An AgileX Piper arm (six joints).
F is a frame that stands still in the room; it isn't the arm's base.
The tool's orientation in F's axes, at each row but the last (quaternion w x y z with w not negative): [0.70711, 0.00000, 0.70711, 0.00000]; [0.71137, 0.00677, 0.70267, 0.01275]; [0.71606, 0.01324, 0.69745, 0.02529]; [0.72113, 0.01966, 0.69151, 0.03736]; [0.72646, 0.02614, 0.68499, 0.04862]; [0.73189, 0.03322, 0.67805, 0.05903]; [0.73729, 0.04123, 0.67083, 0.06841]
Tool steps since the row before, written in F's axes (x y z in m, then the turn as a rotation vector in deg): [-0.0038, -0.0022, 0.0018, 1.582, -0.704, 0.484]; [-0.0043, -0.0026, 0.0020, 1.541, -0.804, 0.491]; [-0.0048, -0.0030, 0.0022, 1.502, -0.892, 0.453]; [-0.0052, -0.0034, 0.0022, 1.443, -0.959, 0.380]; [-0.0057, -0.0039, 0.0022, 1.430, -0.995, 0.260]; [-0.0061, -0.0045, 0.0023, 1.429, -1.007, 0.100]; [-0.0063, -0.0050, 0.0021, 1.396, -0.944, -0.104]
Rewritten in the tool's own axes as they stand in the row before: [-0.0018, -0.0022, -0.0038, -0.484, -0.704, 1.582]; [-0.0021, -0.0025, -0.0043, -0.494, -0.803, 1.540]; [-0.0025, -0.0028, -0.0048, -0.462, -0.893, 1.499]; [-0.0027, -0.0031, -0.0052, -0.397, -0.964, 1.435]; [-0.0029, -0.0034, -0.0057, -0.283, -1.012, 1.414]; [-0.0033, -0.0039, -0.0060, -0.126, -1.044, 1.400]; [-0.0034, -0.0043, -0.0062, 0.081, -1.011, 1.350]
